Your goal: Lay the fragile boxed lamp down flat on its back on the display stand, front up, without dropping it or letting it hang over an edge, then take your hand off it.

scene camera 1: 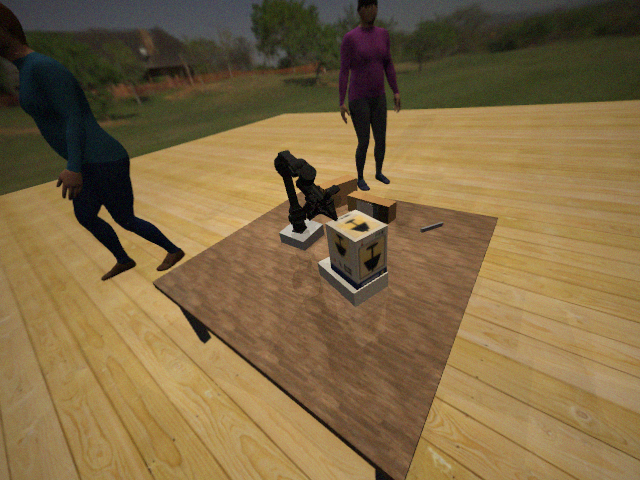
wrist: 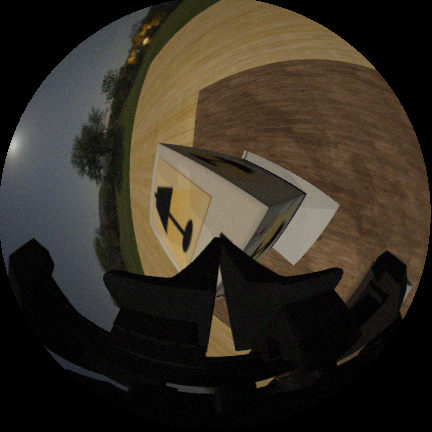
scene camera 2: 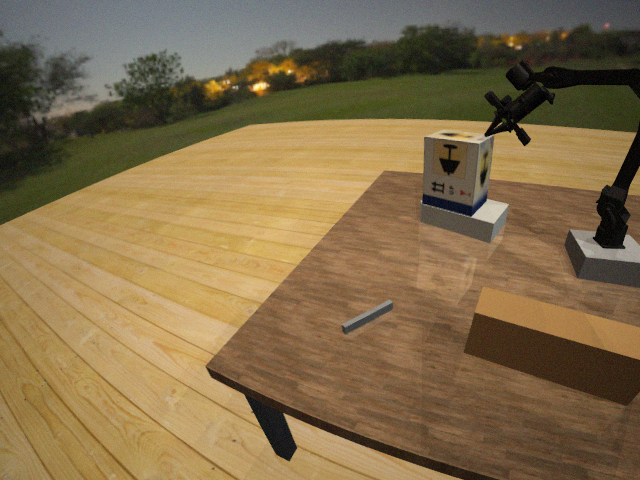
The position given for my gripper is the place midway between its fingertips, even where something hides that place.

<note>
In view: my gripper (scene camera 2: 484, 135) and a display stand (scene camera 1: 356, 297).
My gripper shows as well in scene camera 1 (scene camera 1: 336, 220) and in the wrist view (wrist: 218, 242). The display stand shows as well in the wrist view (wrist: 316, 209).
</note>
